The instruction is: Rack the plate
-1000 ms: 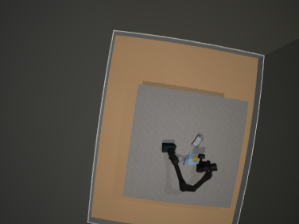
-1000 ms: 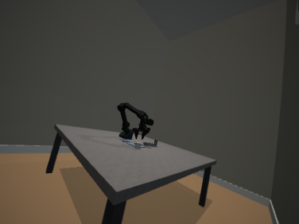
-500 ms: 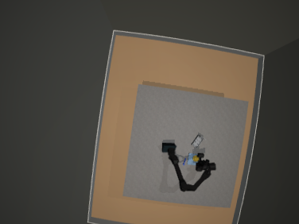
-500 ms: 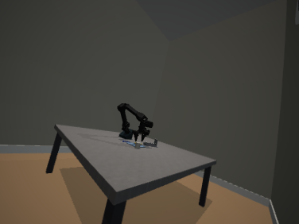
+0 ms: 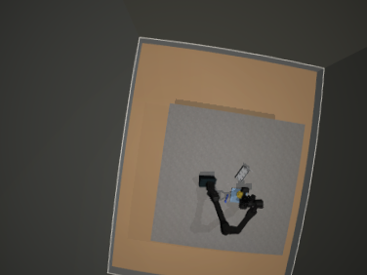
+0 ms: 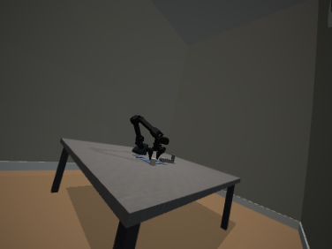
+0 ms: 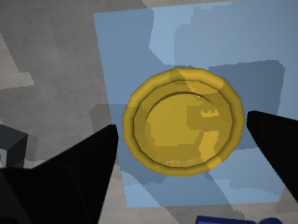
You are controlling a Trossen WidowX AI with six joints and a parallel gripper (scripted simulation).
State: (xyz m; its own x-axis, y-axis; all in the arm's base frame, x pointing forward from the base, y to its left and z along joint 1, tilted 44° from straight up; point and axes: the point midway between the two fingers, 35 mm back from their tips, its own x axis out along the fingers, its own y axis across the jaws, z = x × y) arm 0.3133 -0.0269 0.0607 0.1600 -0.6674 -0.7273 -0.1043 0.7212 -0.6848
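Right now my gripper tip is 2 cm to the left of the light blue mat, 1 cm past it and 1 cm above it. Also, from my gripper tip: yellow plate right at my gripper tip; then white cup 10 cm ahead, 9 cm to the right, 1 cm above; then blue spoon 12 cm behind, 7 cm to the right, 1 cm below.
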